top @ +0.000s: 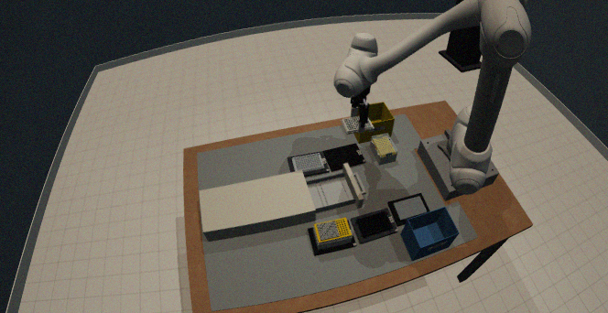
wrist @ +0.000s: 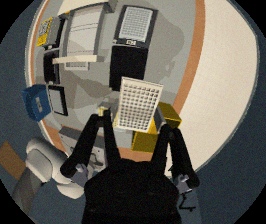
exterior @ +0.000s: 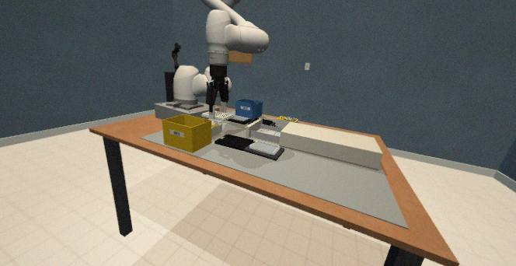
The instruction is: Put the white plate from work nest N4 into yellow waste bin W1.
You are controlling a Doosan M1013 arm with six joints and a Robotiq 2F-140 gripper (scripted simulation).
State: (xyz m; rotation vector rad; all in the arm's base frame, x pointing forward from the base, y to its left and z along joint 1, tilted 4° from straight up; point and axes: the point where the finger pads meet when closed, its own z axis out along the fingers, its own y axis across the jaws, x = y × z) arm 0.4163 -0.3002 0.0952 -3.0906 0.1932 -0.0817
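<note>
My gripper is now 130 mm above the yellow bin, 120 mm past it and 70 mm to the left of it. The rest, counted from my hand: white plate (20 mm below); pale grey plate (240 mm ahead, 150 mm below, 20 mm to the left); black nest (160 mm below, 80 mm ahead, 40 mm to the left).
</note>
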